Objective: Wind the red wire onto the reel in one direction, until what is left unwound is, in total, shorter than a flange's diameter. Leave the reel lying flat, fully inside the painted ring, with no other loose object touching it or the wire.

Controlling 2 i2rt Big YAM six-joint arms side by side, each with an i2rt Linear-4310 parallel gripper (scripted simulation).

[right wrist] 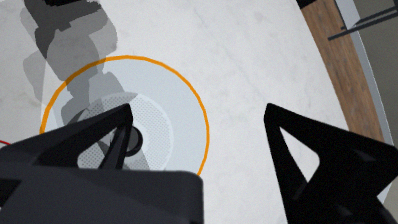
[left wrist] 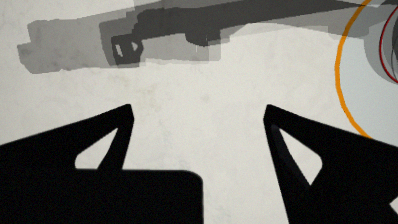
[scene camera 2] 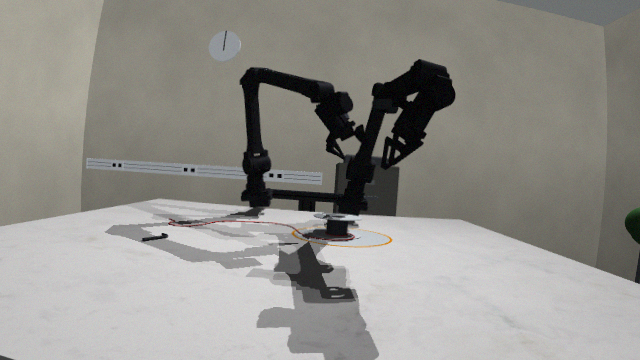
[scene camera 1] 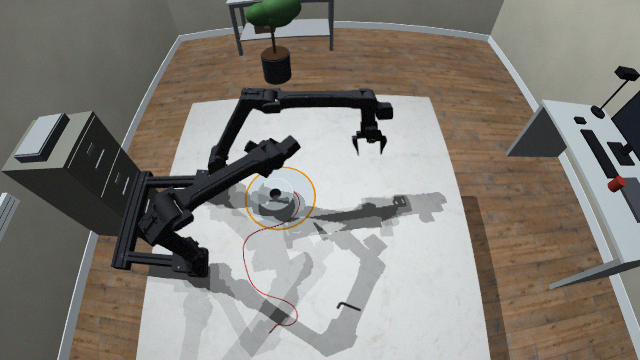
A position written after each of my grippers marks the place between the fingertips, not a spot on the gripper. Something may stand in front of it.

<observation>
I see my left gripper (scene camera 2: 386, 166), my right gripper (scene camera 2: 355, 153) and a reel (scene camera 2: 339, 227).
The reel shows as well in the right wrist view (right wrist: 154, 148). My left gripper is seen too in the left wrist view (left wrist: 198, 111). My right gripper also shows in the right wrist view (right wrist: 198, 110).
</observation>
